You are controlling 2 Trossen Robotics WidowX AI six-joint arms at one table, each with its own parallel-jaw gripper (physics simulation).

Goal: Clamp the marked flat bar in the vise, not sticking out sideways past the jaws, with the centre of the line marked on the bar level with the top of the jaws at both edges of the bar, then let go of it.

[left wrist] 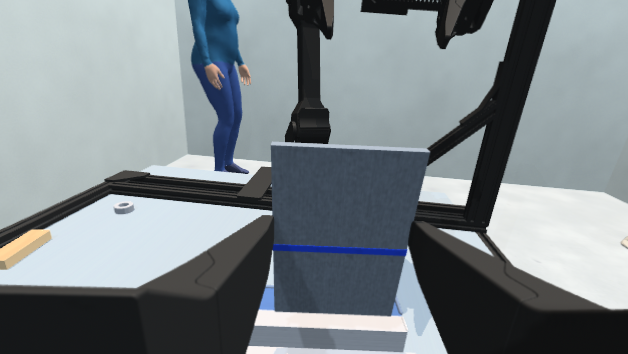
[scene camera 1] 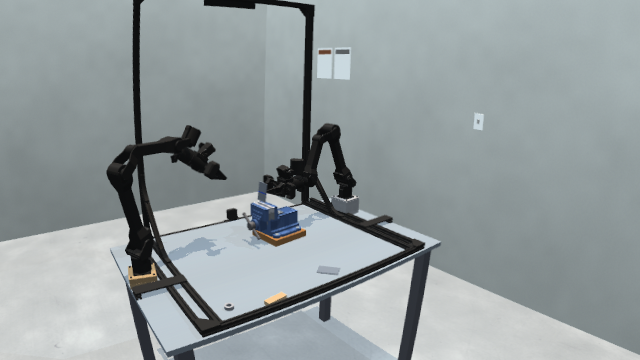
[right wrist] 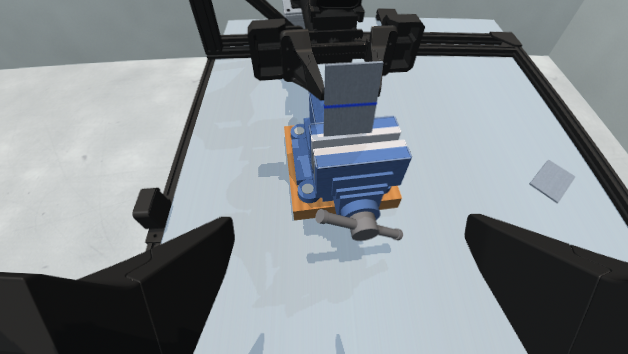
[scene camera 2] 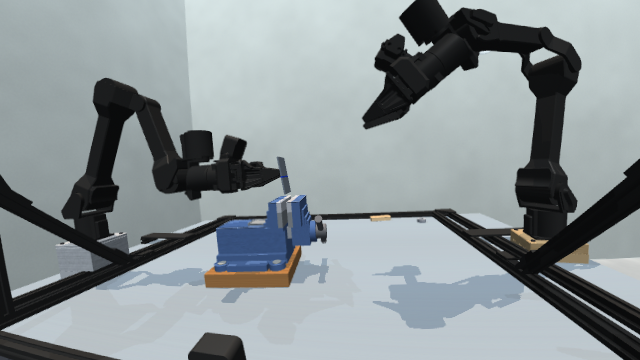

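Where they show: left gripper, fingertip midpoint: (left wrist: 341, 229) (scene camera 1: 262, 190) (right wrist: 351, 94) (scene camera 2: 282, 172); right gripper, fingertip midpoint: (left wrist: 385, 38) (scene camera 1: 221, 176) (right wrist: 349, 227) (scene camera 2: 363, 124); left arm's base at its link origin: (scene camera 1: 345, 196) (scene camera 2: 93, 238); right arm's base at its link origin: (scene camera 1: 141, 270) (scene camera 2: 545, 235).
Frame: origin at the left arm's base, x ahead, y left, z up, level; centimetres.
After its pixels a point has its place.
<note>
The flat grey bar (scene camera 1: 262, 191) {x 51.5, y -0.9, z 13.1 cm} (scene camera 2: 283, 167) {x 51.3, y -1.0, z 14.5 cm} (left wrist: 350, 195) {x 51.0, y -1.2, z 14.9 cm} (right wrist: 350, 82) {x 51.3, y -1.3, z 14.9 cm} has a blue line across it. It stands nearly upright, leaning slightly in scene camera 2. My left gripper (scene camera 2: 280, 173) {x 51.2, y -1.1, z 13.4 cm} (left wrist: 341, 229) {x 51.2, y -1.1, z 13.4 cm} is shut on its side edges, near the line. The bar's lower end is close above the jaws of the blue vise (scene camera 1: 287, 220) {x 42.0, y 3.8, z -0.6 cm} (scene camera 2: 250, 245) {x 43.5, y -3.4, z -1.4 cm} (right wrist: 365, 172) {x 54.9, y 0.4, z 5.9 cm}, with the line well above the jaw tops. The jaws stand apart with a narrow gap. In the right wrist view the bar lies within the jaws' width. My right gripper (scene camera 1: 225, 178) {x 68.1, y -5.5, z 21.3 cm} (scene camera 2: 364, 123) {x 68.1, y -5.5, z 21.3 cm} (right wrist: 349, 227) {x 68.1, y -5.5, z 21.3 cm} is open and empty, raised away from the vise.
The vise has a grey handle (right wrist: 365, 226) {x 59.2, y 0.0, z 1.7 cm} and an orange base (scene camera 2: 245, 280) {x 43.7, y -7.8, z -6.8 cm}. A grey plate (scene camera 1: 328, 270) {x 51.5, y 36.6, z -8.0 cm} (right wrist: 552, 181) {x 51.4, y 35.9, z -8.0 cm}, a wooden block (scene camera 1: 275, 299) {x 79.5, y 40.1, z -6.8 cm} (left wrist: 25, 248) {x 78.1, y 38.0, z -7.1 cm} and a ring (scene camera 1: 229, 307) {x 93.1, y 34.3, z -7.1 cm} lie on the table. A black frame surrounds the table top. A person (left wrist: 225, 100) stands beyond.
</note>
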